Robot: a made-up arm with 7 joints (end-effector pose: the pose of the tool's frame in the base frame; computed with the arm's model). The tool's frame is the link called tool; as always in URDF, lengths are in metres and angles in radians.
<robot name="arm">
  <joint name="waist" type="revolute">
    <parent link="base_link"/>
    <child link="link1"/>
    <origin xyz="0.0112 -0.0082 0.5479" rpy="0 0 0"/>
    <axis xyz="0 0 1"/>
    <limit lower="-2.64" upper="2.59" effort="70" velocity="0.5"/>
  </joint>
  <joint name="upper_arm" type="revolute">
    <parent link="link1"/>
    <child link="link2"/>
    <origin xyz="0.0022 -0.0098 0.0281" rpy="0 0 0"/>
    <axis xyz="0 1 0"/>
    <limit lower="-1.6" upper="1.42" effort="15" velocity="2.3"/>
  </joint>
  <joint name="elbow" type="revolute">
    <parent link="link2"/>
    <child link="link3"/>
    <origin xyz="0.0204 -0.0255 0.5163" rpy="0 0 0"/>
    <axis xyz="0 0 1"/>
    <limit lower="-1.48" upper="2.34" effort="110" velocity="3.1"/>
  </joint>
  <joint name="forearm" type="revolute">
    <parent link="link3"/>
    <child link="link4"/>
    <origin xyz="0.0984 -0.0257 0.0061" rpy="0 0 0"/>
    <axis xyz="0 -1 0"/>
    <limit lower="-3.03" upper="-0.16" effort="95" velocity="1.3"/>
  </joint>
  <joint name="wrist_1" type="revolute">
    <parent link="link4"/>
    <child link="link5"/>
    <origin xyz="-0.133 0.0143 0.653" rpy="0 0 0"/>
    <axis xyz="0 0 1"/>
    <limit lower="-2.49" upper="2.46" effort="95" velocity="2.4"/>
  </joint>
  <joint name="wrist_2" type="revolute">
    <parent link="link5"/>
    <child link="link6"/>
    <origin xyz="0.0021 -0.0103 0.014" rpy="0 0 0"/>
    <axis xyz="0 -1 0"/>
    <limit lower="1.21" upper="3.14" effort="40" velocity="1.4"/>
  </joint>
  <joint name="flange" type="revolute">
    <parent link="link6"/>
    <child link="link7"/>
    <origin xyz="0.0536 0.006 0.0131" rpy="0 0 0"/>
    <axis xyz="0 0 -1"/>
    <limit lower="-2.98" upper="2.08" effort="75" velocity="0.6"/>
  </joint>
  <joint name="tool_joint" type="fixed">
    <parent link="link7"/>
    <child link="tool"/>
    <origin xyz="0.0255 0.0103 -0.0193" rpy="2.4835 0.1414 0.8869"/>
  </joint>
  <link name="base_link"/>
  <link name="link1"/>
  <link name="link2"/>
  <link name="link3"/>
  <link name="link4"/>
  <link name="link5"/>
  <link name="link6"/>
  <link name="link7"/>
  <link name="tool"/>
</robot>
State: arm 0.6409 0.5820 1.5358 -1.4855 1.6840 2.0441 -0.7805
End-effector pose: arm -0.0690 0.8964 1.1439 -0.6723 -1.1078 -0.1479
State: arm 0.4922 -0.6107 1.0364 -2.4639 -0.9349 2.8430 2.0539
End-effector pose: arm -0.0385 0.5864 0.8657 1.9223 0.9679 1.7290
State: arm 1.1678 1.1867 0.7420 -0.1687 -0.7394 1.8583 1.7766
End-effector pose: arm 0.4977 1.0955 0.9703 2.8642 0.5035 0.4005
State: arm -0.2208 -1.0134 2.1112 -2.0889 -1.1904 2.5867 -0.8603
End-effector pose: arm -0.3042 0.6865 0.3764 -2.1163 1.0290 0.0960
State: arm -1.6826 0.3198 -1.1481 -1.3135 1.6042 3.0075 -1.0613
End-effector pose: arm -0.7578 -0.4347 1.2978 0.2592 -1.2140 -0.6031
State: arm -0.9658 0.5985 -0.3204 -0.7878 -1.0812 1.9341 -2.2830
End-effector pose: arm 0.4356 -0.9712 1.2085 1.1208 2.6530 -1.1957
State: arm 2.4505 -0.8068 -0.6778 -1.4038 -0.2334 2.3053 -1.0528
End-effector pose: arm 0.4375 0.2978 1.5870 0.1394 -1.4299 -2.7611
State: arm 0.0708 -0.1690 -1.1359 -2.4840 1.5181 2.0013 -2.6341
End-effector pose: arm 0.3141 -0.5983 0.6752 1.2248 0.6772 1.5936
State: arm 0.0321 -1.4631 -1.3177 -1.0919 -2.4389 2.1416 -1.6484
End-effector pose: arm -0.8834 -0.7297 0.8490 1.8533 1.2184 -1.2998
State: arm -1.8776 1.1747 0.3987 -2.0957 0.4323 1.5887 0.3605
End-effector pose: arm 0.1047 -0.5994 -0.0359 -1.6882 0.6062 0.5008
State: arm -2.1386 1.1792 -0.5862 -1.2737 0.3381 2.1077 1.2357
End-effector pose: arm -0.9691 -0.6350 0.3365 -0.2290 2.6295 1.4415
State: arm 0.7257 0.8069 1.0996 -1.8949 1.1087 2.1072 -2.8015
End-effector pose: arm 0.0075 0.8785 0.5823 0.5651 -0.8641 -1.5280
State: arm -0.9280 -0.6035 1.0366 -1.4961 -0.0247 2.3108 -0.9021
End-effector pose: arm 0.4941 0.4472 1.4246 0.4140 1.3421 0.7714
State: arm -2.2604 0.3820 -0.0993 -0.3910 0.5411 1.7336 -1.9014
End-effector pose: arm -0.4750 -0.5115 1.6174 1.3586 0.7332 -0.4635
